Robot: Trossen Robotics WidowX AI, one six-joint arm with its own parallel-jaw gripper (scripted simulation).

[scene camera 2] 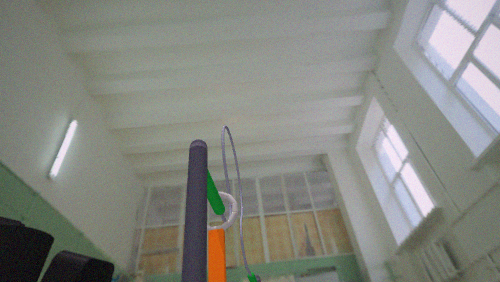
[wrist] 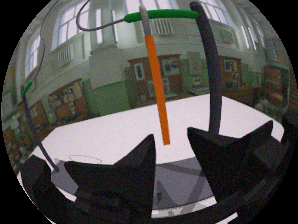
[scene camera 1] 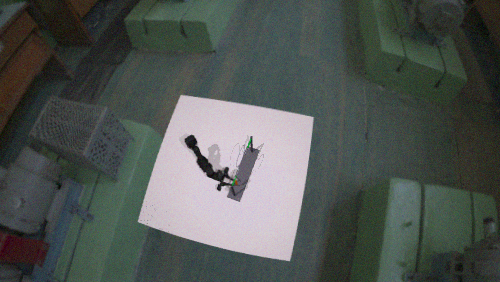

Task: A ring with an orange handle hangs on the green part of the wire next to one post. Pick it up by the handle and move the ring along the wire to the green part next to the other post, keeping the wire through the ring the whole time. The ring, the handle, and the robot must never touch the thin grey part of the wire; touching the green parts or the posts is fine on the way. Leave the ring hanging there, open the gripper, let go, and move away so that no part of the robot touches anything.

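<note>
Visible to me: a ring (wrist: 152, 54) and my gripper (wrist: 170, 135).
</note>
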